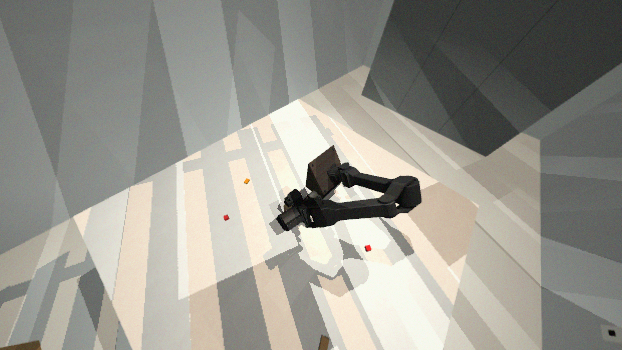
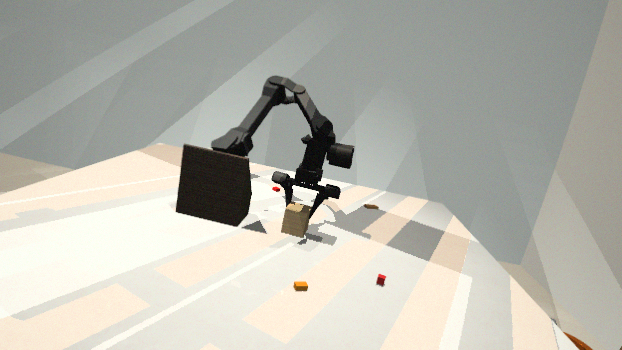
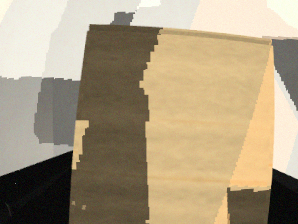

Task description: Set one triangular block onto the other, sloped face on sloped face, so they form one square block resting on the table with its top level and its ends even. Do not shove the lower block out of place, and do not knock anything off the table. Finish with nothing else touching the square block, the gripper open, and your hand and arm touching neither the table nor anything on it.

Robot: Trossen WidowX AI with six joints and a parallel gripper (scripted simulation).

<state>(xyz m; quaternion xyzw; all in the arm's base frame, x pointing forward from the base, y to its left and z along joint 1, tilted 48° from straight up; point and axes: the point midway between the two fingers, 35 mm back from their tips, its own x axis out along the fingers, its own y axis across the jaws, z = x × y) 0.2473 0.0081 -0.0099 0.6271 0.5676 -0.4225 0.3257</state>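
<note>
Right now my gripper tip is 1 cm to the right of the tan triangular block and 1 cm below it. From my gripper tip the other things lie so: brown piece 36 cm to the left, 25 cm ahead, 4 cm below.
</note>
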